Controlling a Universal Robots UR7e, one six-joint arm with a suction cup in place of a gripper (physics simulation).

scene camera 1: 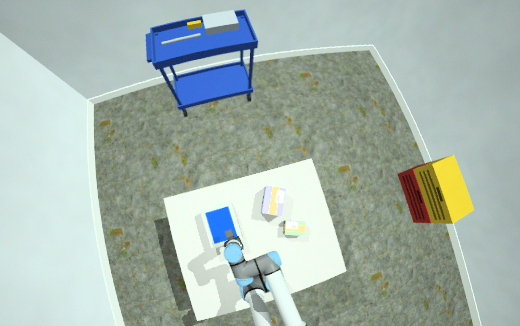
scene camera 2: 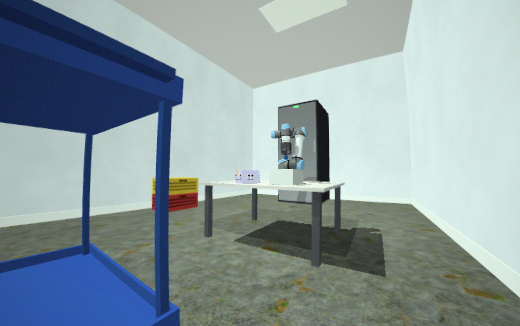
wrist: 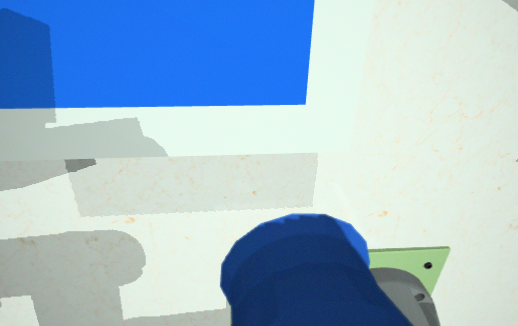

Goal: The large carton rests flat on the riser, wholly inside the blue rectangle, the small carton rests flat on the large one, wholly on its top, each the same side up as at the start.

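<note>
The large carton (scene camera 1: 273,201) (scene camera 2: 250,176), lilac with an orange stripe and a white label, lies flat on the table to the right of the riser. The small carton (scene camera 1: 295,228), green and orange with a white label, lies on the table just in front of it and to its right; it cannot be made out in scene camera 2. The white riser (scene camera 1: 234,220) (scene camera 2: 285,177) (wrist: 330,75) bears the blue rectangle (scene camera 1: 220,222) (wrist: 175,50), with no carton on it. My suction gripper (scene camera 2: 286,157) (wrist: 300,240) is open and empty, pointing down above the riser's near part; scene camera 1 hides its cup under the wrist.
The arm (scene camera 1: 257,267) (scene camera 2: 300,145) reaches over the front of the white table (scene camera 1: 305,190) (scene camera 2: 225,185). A green plate (wrist: 410,260) lies on the table near the arm's base. A blue trolley (scene camera 1: 205,54), yellow and red boxes (scene camera 1: 445,190) (scene camera 2: 175,186) and a dark cabinet (scene camera 2: 300,115) stand away from the table.
</note>
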